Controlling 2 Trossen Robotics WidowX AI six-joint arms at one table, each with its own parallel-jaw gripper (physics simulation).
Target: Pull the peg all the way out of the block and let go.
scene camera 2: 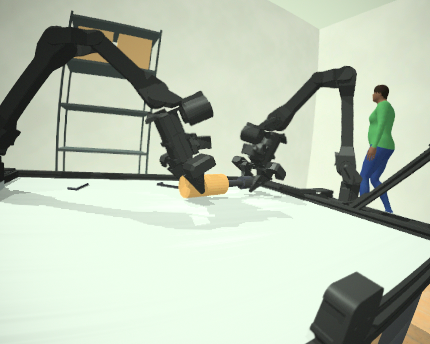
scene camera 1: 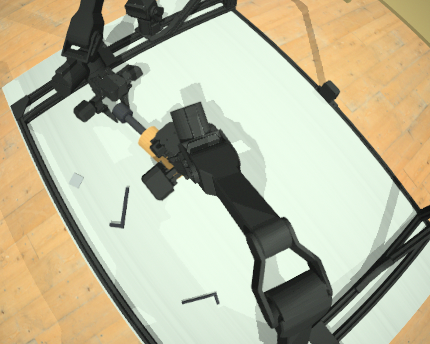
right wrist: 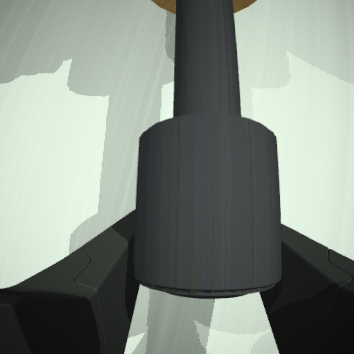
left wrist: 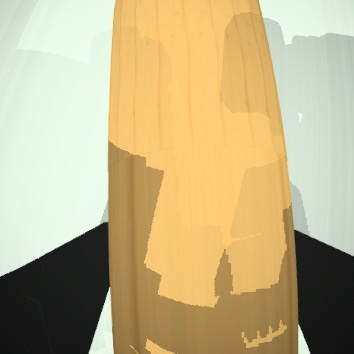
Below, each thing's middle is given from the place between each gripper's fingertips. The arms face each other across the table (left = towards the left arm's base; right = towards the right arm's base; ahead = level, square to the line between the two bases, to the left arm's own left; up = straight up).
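You'd find my left gripper 1 cm below the wooden cylinder block (scene camera 2: 215, 184), 2 cm to the left of it and 1 cm short of it. The dark peg (right wrist: 207, 224), measured from that same left hand, is 2 cm above, 12 cm to the right and 6 cm ahead.
As for my right gripper, it's 3 cm below the dark peg, 2 cm past it and 4 cm to the right of it. And the wooden cylinder block, counted from my right hand, is 2 cm above, 14 cm to the left and 7 cm behind.
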